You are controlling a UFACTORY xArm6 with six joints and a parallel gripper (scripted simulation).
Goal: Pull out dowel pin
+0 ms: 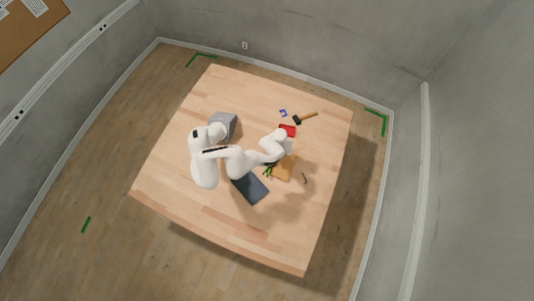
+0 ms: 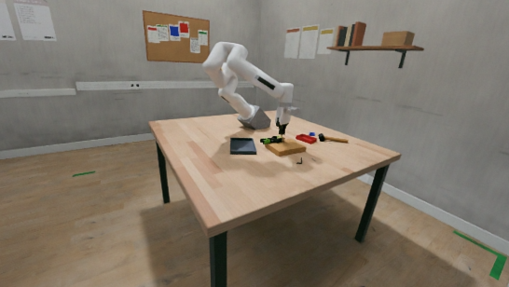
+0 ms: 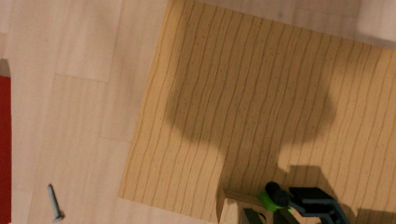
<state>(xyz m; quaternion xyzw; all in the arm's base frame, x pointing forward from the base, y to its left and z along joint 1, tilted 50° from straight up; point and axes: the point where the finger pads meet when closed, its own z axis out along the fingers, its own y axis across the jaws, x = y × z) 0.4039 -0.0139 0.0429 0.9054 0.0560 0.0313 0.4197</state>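
Now: the dowel pin 2 cm below my hand. Round my hand: thin wooden stick (9 cm below, 9 cm behind, 4 cm to the left); red tray (23 cm to the left, 9 cm below, 2 cm ahead); wooden block (5 cm below).
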